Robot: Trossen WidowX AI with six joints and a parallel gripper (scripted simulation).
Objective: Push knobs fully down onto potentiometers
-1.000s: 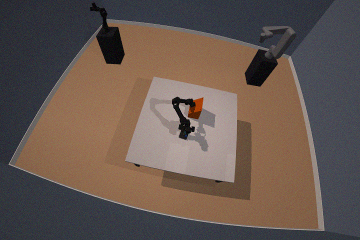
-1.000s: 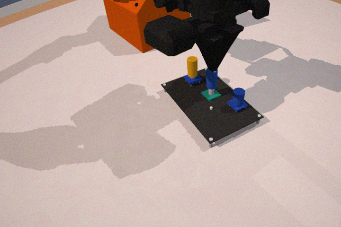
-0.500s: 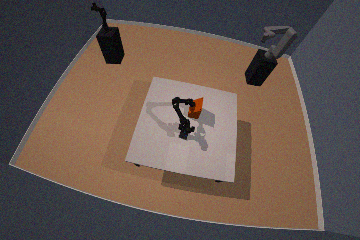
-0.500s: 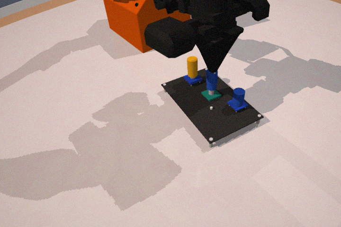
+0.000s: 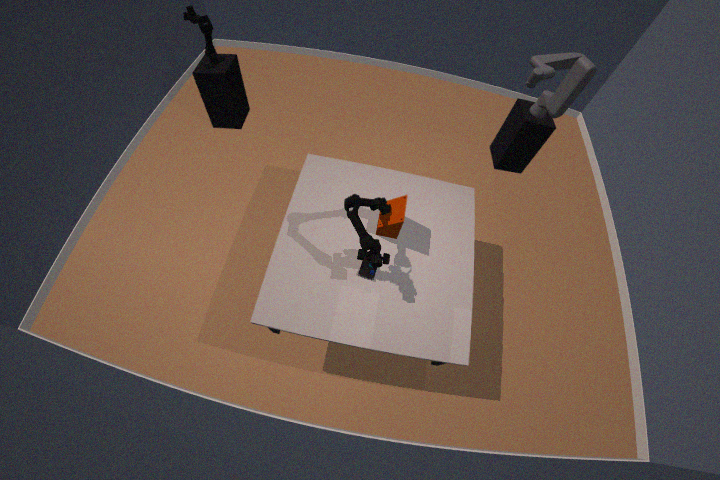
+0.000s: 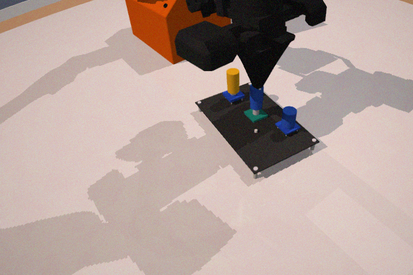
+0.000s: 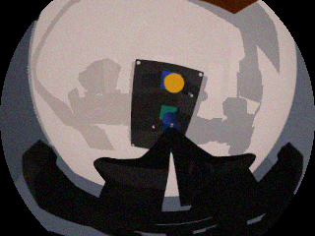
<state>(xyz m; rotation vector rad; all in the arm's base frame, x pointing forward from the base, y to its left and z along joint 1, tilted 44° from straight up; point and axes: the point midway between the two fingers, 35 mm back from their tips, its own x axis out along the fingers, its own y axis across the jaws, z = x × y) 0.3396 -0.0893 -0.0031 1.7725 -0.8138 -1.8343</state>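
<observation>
Right now my gripper tip is 50 mm past the yellow knob and 20 mm above it.
</observation>
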